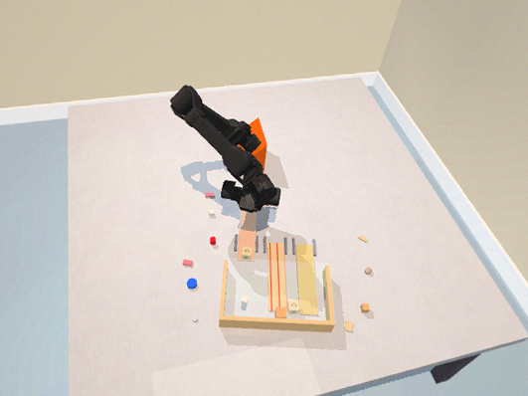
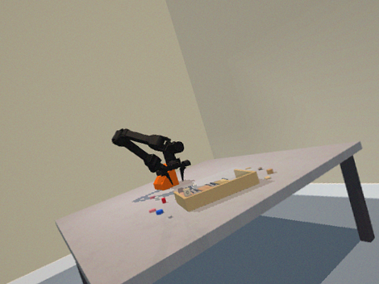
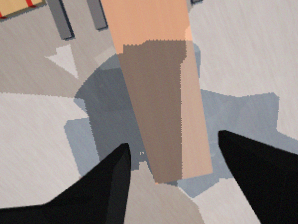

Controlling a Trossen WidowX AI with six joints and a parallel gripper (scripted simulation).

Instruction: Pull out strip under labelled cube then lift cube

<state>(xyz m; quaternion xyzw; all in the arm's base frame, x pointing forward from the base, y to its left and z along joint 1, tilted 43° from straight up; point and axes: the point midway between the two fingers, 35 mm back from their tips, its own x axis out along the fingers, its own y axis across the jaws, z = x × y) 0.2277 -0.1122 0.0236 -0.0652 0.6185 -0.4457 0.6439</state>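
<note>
Now: gripper tip 50 mm short of the peach strip, 20 mm to the left of it and 40 mm above it. Also, from my gripper tip: red cylinder 60 mm ahead, 150 mm to the right, 40 mm below; blue disc 180 mm ahead, 260 mm to the right, 40 mm below.
</note>
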